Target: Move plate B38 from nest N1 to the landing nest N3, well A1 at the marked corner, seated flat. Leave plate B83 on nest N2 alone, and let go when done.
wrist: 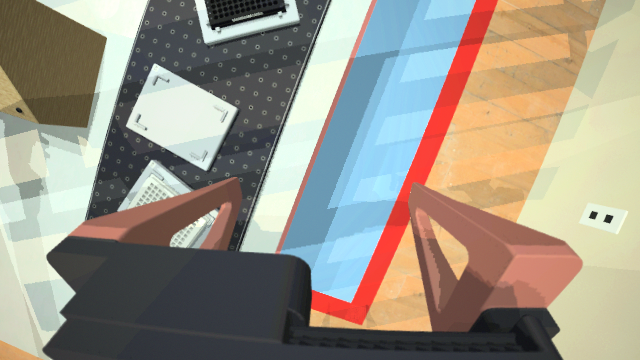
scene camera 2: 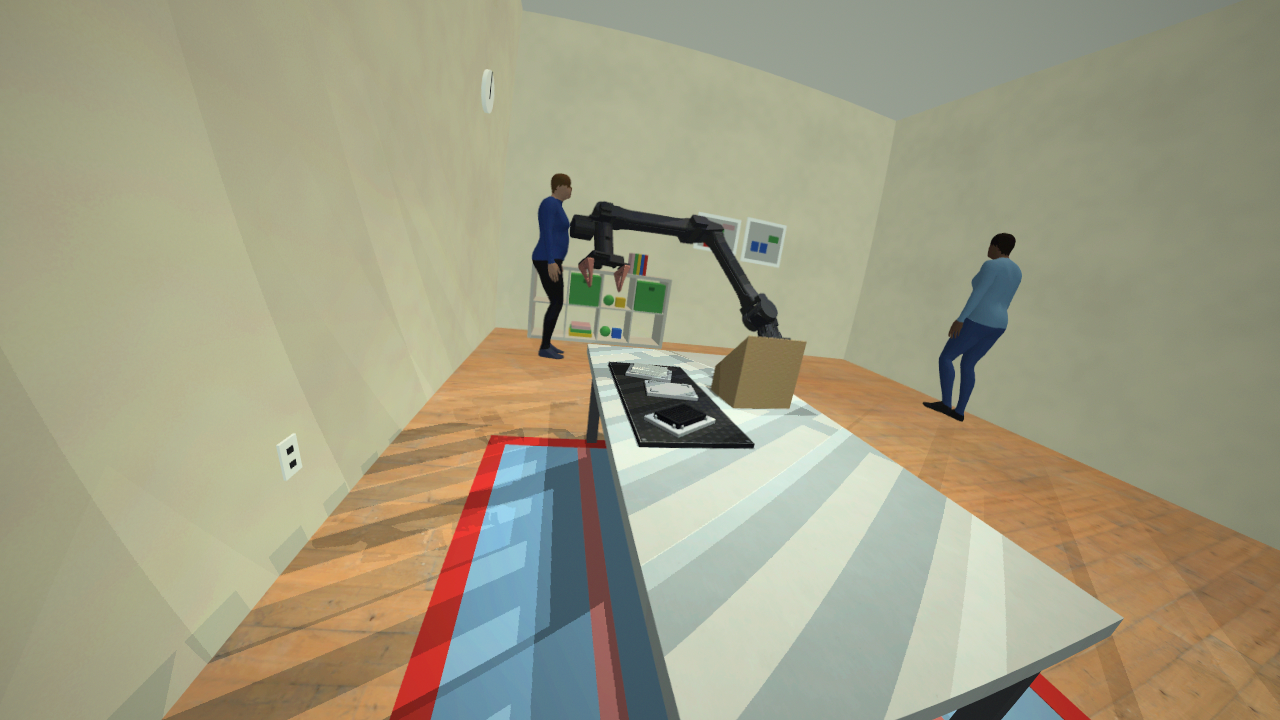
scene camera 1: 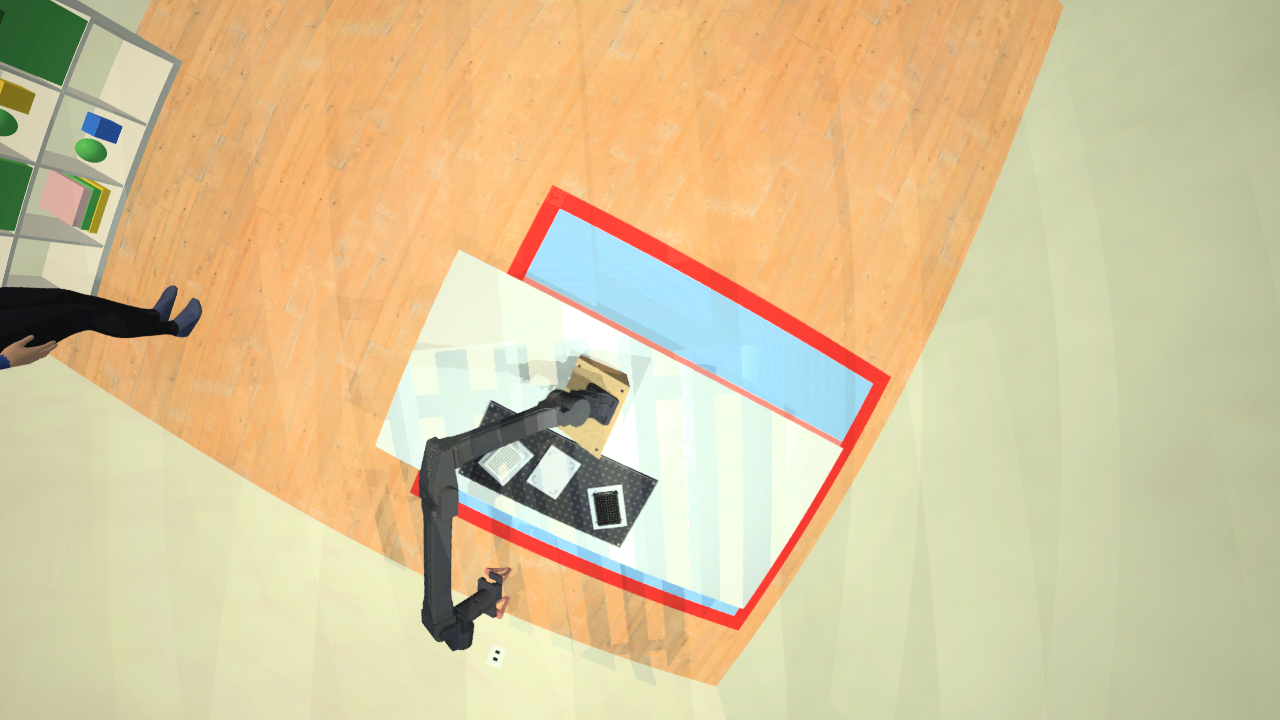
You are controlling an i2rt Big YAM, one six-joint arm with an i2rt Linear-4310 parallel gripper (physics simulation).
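A white well plate (scene camera 1: 506, 461) (scene camera 2: 648, 370) (wrist: 155, 192) sits on a nest at one end of the black board. An empty pale nest (scene camera 1: 553, 471) (scene camera 2: 671, 390) (wrist: 182, 117) with corner brackets is in the middle. A black well plate (scene camera 1: 606, 507) (scene camera 2: 680, 414) (wrist: 242, 9) sits on the nest at the other end. Plate and nest labels and the A1 mark are not readable. My gripper (scene camera 1: 508, 592) (scene camera 2: 604, 286) (wrist: 323, 189) is open and empty, high up and beyond the table's long edge. In the wrist view one finger partly hides the white plate.
The perforated black board (scene camera 1: 637, 501) (scene camera 2: 729, 436) (wrist: 260, 75) lies on the table (scene camera 1: 716, 501) (scene camera 2: 805, 537). A wooden block (scene camera 1: 586, 438) (scene camera 2: 769, 376) (wrist: 60, 75) stands beside it, by the arm's base. Two people (scene camera 2: 553, 232) (scene camera 2: 989, 286) stand away from the table.
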